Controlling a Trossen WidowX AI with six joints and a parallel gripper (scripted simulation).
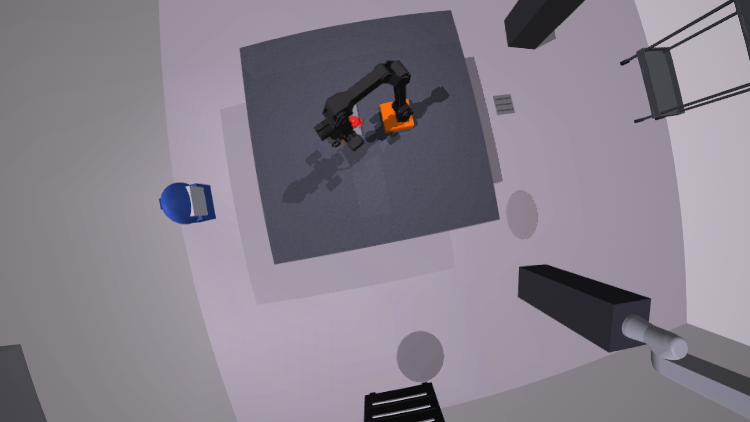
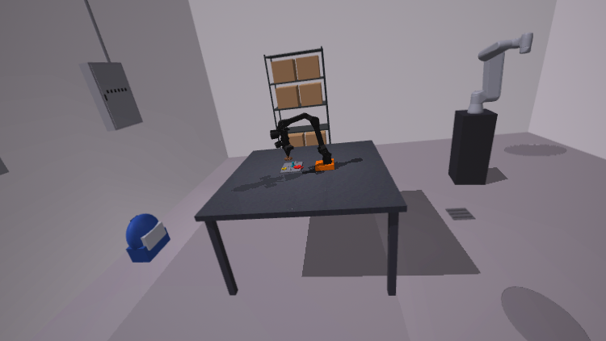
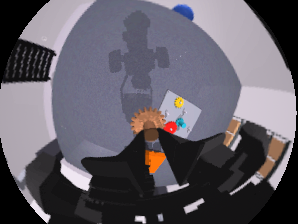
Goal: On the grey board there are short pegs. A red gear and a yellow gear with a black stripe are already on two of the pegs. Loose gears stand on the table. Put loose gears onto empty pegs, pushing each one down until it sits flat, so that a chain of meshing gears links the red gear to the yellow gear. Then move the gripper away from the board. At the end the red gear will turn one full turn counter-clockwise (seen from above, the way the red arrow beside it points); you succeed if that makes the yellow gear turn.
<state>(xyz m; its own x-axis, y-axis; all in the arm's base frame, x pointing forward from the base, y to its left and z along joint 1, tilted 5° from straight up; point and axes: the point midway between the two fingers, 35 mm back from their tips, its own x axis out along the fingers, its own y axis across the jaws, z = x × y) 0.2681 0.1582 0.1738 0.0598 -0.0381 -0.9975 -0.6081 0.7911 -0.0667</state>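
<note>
My gripper tip is now 16 cm to the left of the teal gear, 14 cm above it and 3 cm short of it. From my gripper tip the other things lie so: yellow gear: 15 cm below, 10 cm to the right, 9 cm ahead; red gear: 15 cm below, 14 cm to the right, 2 cm behind; brown gear: 1 cm below.
</note>
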